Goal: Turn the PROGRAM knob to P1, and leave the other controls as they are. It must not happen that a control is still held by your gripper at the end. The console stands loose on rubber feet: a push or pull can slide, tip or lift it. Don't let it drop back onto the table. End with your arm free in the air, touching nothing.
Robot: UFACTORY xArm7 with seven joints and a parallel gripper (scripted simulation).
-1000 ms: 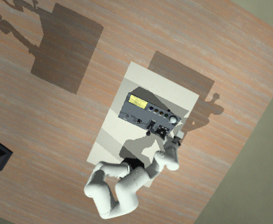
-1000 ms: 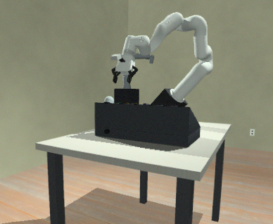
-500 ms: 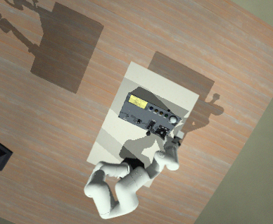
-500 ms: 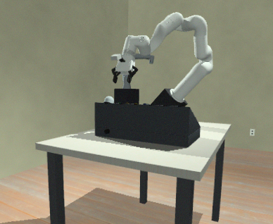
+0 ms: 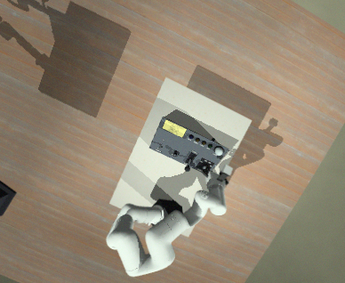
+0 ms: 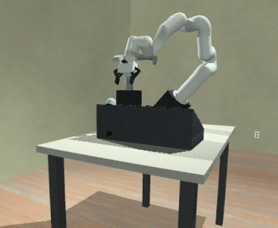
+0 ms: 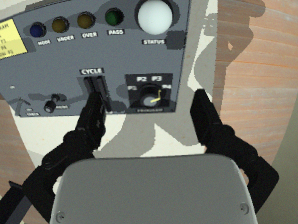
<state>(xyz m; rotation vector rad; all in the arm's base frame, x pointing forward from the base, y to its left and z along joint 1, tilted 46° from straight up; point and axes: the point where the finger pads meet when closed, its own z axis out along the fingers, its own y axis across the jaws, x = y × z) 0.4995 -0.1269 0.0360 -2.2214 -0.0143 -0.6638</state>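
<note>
The cycle lever lies 90 mm behind my hand, 100 mm to the left of it and 170 mm below it. The rest, counted from my hand: dark grey console: 50 mm behind, 160 mm to the left, 210 mm below; then small knob: 100 mm behind, 220 mm to the left, 180 mm below.
</note>
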